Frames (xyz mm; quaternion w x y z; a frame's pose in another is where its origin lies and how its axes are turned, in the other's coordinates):
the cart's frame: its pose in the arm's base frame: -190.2 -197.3 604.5 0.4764 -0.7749 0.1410 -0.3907
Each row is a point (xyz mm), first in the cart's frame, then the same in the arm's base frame.
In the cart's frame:
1: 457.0 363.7 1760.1
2: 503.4 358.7 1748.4
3: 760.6 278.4 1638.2
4: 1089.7 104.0 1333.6
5: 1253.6 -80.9 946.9
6: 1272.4 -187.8 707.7
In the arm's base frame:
1: 1467.3 454.2 87.5
2: 1488.3 422.0 116.4
3: 1562.8 241.5 332.2
4: 1526.2 -56.0 708.6
5: 1319.0 -302.2 1035.8
6: 1137.9 -409.4 1193.0

